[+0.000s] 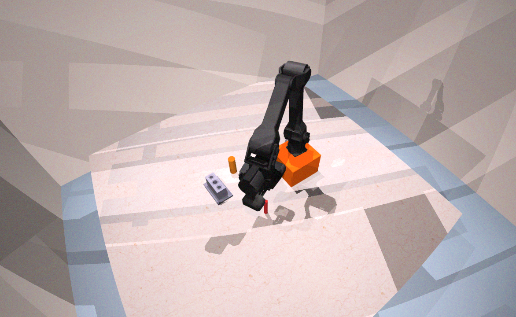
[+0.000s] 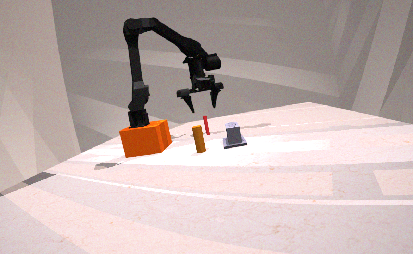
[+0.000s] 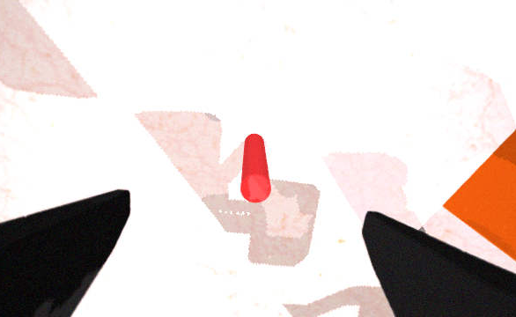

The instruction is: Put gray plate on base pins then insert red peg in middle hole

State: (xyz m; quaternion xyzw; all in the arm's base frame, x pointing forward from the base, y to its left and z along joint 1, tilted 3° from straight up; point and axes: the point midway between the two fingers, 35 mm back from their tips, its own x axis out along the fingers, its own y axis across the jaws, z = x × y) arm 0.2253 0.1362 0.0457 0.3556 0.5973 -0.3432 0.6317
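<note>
Now: gripper tip 60 mm above the red peg. The rest, counted from my gripper tip: gray base: 110 mm ahead, 180 mm to the right, 90 mm below; then gray plate: 110 mm ahead, 180 mm to the right, 60 mm below; then orange-brown cylinder: 10 mm ahead, 240 mm to the right, 60 mm below.
</note>
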